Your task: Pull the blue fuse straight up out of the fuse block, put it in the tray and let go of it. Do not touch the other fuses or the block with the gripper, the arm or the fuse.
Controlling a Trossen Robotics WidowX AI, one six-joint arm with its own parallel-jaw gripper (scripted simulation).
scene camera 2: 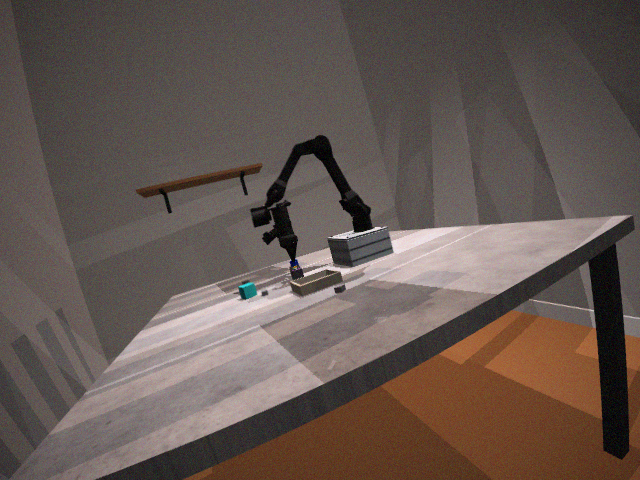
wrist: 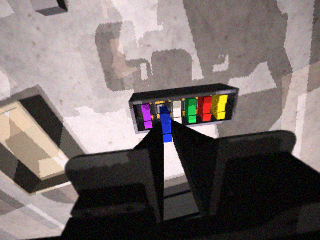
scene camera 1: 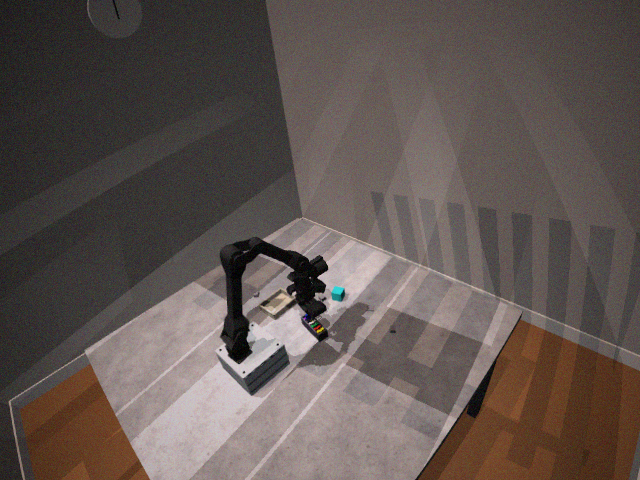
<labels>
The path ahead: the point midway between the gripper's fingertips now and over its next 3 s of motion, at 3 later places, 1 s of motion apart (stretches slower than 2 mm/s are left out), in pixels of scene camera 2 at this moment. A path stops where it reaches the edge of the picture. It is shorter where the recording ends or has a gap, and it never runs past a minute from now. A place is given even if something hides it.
My gripper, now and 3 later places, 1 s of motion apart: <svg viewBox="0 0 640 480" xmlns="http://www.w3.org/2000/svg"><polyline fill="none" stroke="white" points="293,261 291,254 304,256 310,266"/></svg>
</labels>
